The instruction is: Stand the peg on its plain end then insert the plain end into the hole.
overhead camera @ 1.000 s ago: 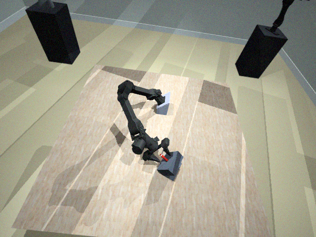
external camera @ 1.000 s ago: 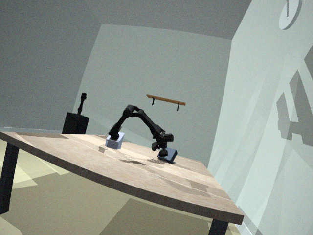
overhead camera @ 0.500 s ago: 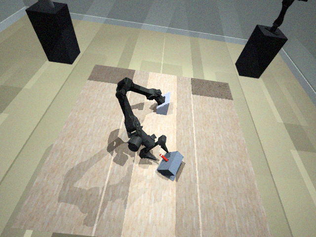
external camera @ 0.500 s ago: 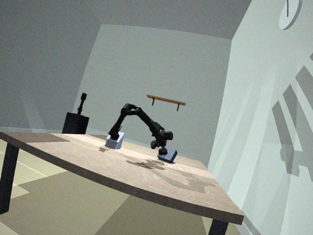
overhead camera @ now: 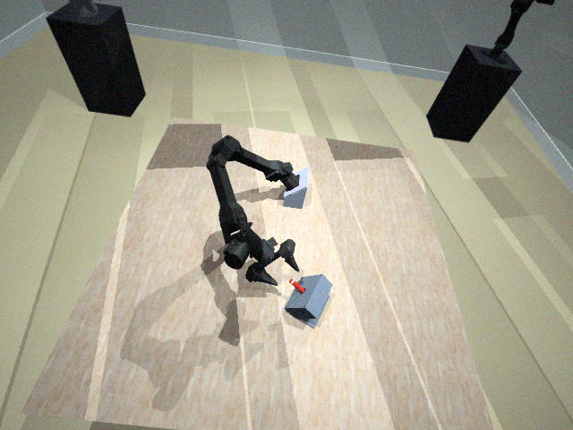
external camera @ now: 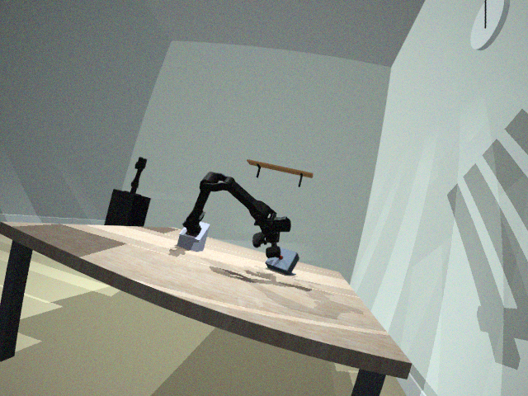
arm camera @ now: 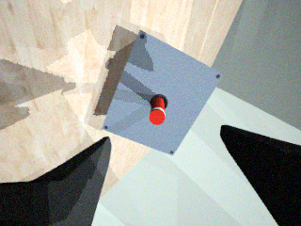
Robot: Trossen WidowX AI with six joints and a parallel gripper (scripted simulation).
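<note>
My gripper tip is now 3 cm to the right of the red peg, 3 cm above it and 1 cm short of it. Round my gripper tip: grey sloped panel 8 cm to the left, 6 cm below, 3 cm ahead.
</note>
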